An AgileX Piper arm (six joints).
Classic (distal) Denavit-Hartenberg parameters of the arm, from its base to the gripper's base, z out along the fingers. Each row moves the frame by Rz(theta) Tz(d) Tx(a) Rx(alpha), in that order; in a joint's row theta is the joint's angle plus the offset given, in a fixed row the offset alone. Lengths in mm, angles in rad.
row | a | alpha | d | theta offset
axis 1 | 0 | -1.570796 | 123 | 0
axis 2 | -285.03 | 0 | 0 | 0.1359
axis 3 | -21.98 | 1.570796 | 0 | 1.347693
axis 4 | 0 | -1.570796 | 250.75 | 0
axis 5 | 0 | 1.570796 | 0 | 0
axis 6 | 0 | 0 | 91 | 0
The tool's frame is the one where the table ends.
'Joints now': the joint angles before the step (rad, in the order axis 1, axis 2, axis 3, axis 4, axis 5, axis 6). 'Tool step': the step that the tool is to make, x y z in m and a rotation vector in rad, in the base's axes. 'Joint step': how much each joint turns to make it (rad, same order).
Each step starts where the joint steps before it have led.
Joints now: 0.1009, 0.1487, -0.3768, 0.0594, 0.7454, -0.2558
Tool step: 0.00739, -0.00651, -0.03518, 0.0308, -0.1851, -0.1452
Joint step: -0.1194, -0.1064, 0.1984, -0.0077, -0.2795, 0.0279
